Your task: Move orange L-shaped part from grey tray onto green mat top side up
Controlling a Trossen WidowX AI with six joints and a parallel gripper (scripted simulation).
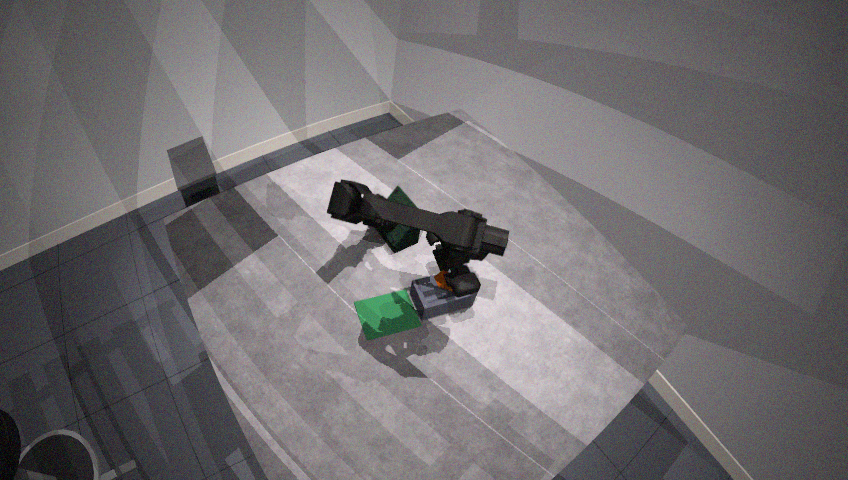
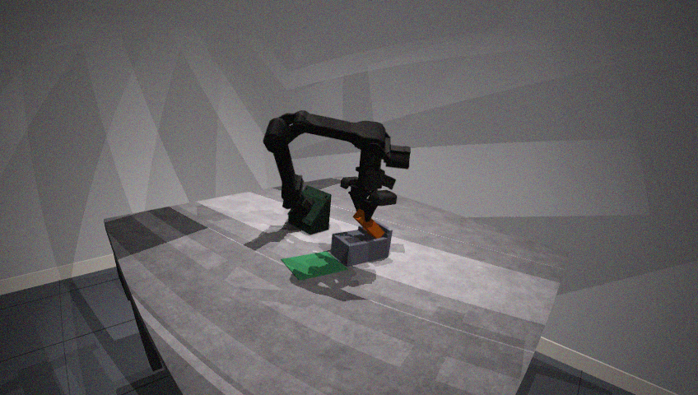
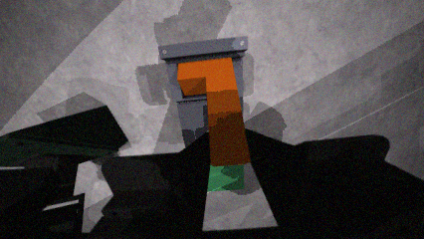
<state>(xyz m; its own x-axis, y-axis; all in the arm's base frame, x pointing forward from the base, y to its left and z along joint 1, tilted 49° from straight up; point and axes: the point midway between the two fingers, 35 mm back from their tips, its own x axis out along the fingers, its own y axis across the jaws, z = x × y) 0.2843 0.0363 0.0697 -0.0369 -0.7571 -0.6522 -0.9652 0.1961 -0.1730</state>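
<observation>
The green mat lies 140 mm below my gripper tip, 130 mm to the right of it and 50 mm behind it. From my gripper tip the other things lie so: orange L-shaped part 40 mm to the left, 30 mm below, 10 mm behind.
</observation>
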